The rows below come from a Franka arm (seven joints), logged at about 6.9 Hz.
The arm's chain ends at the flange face. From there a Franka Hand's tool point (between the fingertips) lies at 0.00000 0.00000 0.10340 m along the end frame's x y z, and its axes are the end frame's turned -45 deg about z.
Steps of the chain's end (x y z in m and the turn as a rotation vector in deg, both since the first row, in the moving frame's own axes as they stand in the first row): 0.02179, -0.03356, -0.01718, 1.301, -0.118, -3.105; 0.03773, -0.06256, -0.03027, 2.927, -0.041, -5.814; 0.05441, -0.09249, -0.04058, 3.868, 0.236, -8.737; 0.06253, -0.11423, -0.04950, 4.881, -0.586, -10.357; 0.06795, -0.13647, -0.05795, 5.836, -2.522, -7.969; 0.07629, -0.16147, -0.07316, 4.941, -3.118, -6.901; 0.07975, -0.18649, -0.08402, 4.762, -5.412, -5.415; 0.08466, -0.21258, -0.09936, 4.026, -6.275, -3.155; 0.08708, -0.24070, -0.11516, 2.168, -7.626, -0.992; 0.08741, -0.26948, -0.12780, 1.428, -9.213, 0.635
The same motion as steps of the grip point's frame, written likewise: 0.04060, -0.01017, -0.01721, 1.003, 0.837, -3.105; 0.07440, -0.02152, -0.03040, 2.099, 2.041, -5.814; 0.10873, -0.03194, -0.04082, 2.568, 2.902, -8.737; 0.12980, -0.04398, -0.04988, 3.866, 3.037, -10.357; 0.14801, -0.05935, -0.05858, 5.910, 2.343, -7.969; 0.16982, -0.07061, -0.07370, 5.699, 1.289, -6.901; 0.18682, -0.08837, -0.08484, 7.194, -0.460, -5.415; 0.20696, -0.10348, -0.10023, 7.284, -1.590, -3.155; 0.22473, -0.12102, -0.11615, 6.925, -3.859, -0.992; 0.24254, -0.14232, -0.12917, 7.524, -5.505, 0.635
